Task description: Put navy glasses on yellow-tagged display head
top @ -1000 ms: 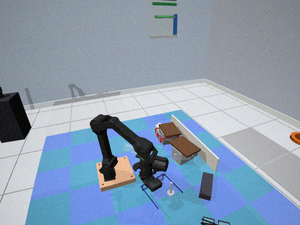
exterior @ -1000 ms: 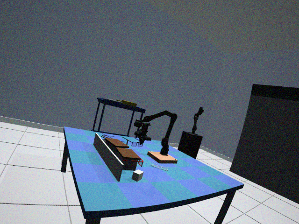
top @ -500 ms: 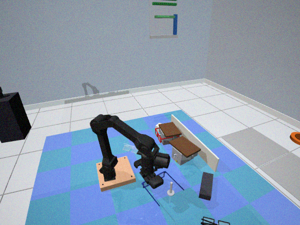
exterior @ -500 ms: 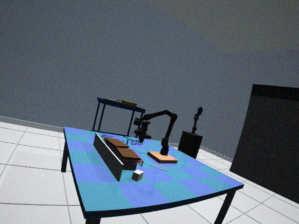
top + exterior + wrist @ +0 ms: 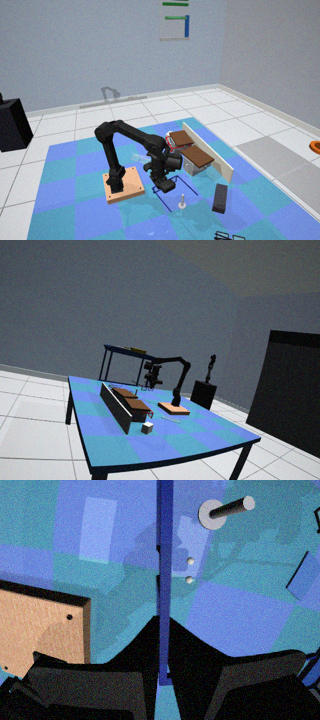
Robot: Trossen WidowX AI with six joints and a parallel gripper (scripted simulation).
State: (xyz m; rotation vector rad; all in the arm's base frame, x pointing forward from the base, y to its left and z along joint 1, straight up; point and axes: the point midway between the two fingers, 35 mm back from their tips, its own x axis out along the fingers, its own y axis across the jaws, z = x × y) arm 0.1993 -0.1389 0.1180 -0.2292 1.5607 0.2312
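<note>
My gripper tip is 110 mm short of the white peg, 90 mm above it and 50 mm to the left of it. Round my gripper tip: clear glasses (380 mm to the left, 100 mm below, 20 mm behind); dark box (310 mm ahead, 100 mm below, 80 mm to the right); black glasses (280 mm to the right, 240 mm ahead, 100 mm below).
</note>
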